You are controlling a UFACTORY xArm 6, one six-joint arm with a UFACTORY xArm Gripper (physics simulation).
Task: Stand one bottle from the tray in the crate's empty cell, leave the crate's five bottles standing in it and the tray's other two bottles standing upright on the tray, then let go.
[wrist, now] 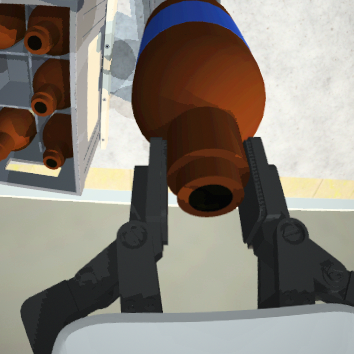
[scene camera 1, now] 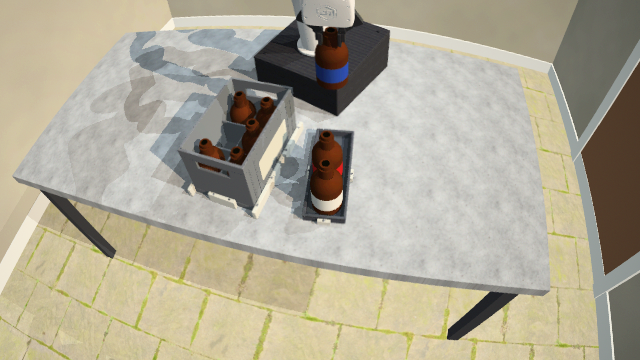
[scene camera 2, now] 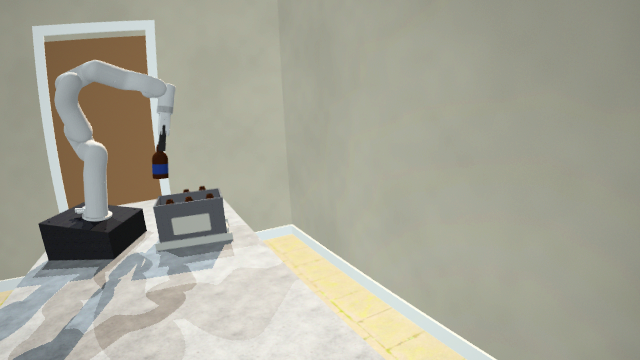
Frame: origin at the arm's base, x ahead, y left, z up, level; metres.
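Seen in the pictures: gripper, fingertip midpoint: (wrist: 202, 156) (scene camera 1: 330, 42) (scene camera 2: 161, 150); arm's base, origin of the base link: (scene camera 1: 317, 43) (scene camera 2: 97, 216).
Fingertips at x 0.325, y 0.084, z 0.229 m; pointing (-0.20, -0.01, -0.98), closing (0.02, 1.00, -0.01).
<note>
Pixels of each thing's top centre, then the offset from my fingertips to it. "*": a spot on its surface instead. Level surfaces: height alone.
- blue-banded brown bottle, middle of its top: (wrist: 210, 185) (scene camera 1: 330, 27) (scene camera 2: 157, 144) dx -0.012, dy +0.000, dz +0.032 m
- grey crate, middle of its top: (wrist: 6, 110) (scene camera 1: 235, 116) (scene camera 2: 188, 196) dx +0.064, dy -0.225, dz -0.184 m
- dark tray, surface spot: (scene camera 1: 349, 160) * dx +0.053, dy +0.049, dz -0.333 m
- grey table, its level: dz -0.359 m
My gripper (scene camera 1: 331, 39) (scene camera 2: 161, 147) (wrist: 202, 156) is shut on the neck of the blue-banded brown bottle (scene camera 1: 331, 72) (scene camera 2: 160, 169) (wrist: 200, 75). The bottle hangs nearly upright in the air, above and clear of crate and tray. The grey crate (scene camera 1: 212, 182) (scene camera 2: 218, 220) (wrist: 85, 150) holds five standing brown bottles. Its empty cell (scene camera 1: 233, 134) (wrist: 12, 84) is the middle one of the row farther from the tray. The dark tray (scene camera 1: 349, 160) bears two upright bottles, a red-banded one (scene camera 1: 327, 150) and a white-banded one (scene camera 1: 326, 186). The tray does not show in the wrist view.
The black base block (scene camera 1: 320, 92) (scene camera 2: 75, 242) of the arm stands behind the crate and tray in scene camera 1. Pale brackets (scene camera 1: 222, 200) (scene camera 2: 195, 242) (wrist: 106, 95) line the crate's foot. A gap separates the crate from the tray on the grey table (scene camera 1: 440, 175) (scene camera 2: 240, 310).
</note>
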